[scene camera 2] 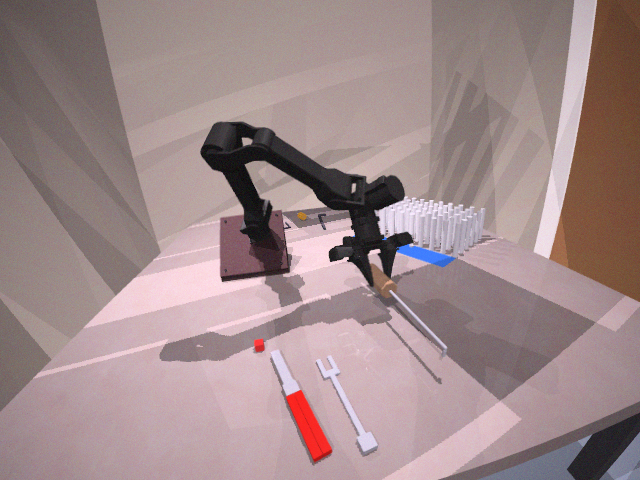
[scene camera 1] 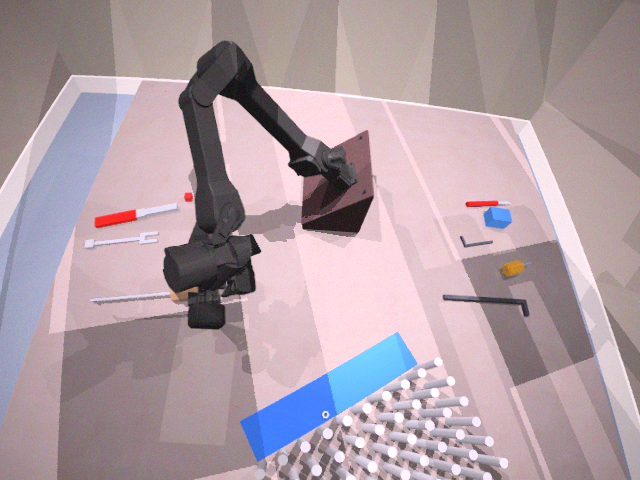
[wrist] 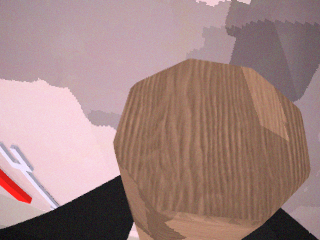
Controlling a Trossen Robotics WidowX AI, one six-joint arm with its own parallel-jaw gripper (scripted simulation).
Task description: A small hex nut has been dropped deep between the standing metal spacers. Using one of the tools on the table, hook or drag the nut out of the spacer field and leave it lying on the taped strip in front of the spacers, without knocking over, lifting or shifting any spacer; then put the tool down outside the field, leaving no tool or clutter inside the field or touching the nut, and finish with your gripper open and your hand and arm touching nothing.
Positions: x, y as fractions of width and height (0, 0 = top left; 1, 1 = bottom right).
my gripper: scene camera 2 0.59, 0.59; scene camera 1 0.30, 0.61; wrist 0.60, 0.79
